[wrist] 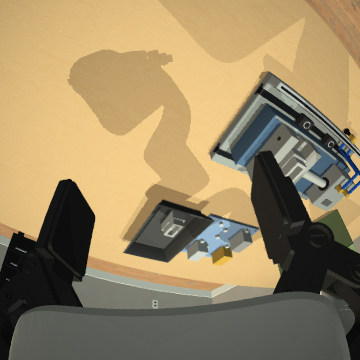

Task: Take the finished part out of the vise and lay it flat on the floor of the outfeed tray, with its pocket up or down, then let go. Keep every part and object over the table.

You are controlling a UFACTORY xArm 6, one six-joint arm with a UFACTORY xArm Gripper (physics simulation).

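Frame: origin at the arm's base, x back, y up, z left, level; millimetres.
Where they show: gripper, fingertip midpoint: (pixel 164 186).
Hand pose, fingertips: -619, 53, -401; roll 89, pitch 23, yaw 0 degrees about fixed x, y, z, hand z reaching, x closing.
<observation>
Each offset is from my fingertips to the top centre of the thing, as dx, dy, dz. "*": to the spot under its first point.
The vise @[+287, -168, +104] (pixel 253 121), with a blue body on a grey base, stands at the right of the wrist view. A light grey part @[+216, -152, +93] (pixel 294 169) with its pocket showing sits among the vise's grey jaw blocks; my right finger covers some of that area. A dark, shallow tray @[* +53, -240, +512] (pixel 145 250) with sloping walls lies at lower middle, and a small grey part @[+97, -220, +362] (pixel 172 226) with a pocket is inside it. Whether this is the outfeed tray is not marked. My gripper (pixel 164 186) is wide open and empty, above the table, its right finger overlapping the vise's near edge in view.
A light blue board @[* +218, -259, +406] (pixel 212 231) beside the tray carries two grey blocks @[+198, -223, +486] (pixel 197 249) @[+307, -223, +420] (pixel 240 240) and a yellow block @[+287, -223, +509] (pixel 222 255). Blue hoses @[* +409, -204, +60] (pixel 353 161) run at the vise's right side. A green object (pixel 336 225) shows behind the right finger. The table's edge (pixel 150 275) crosses below the tray.
</observation>
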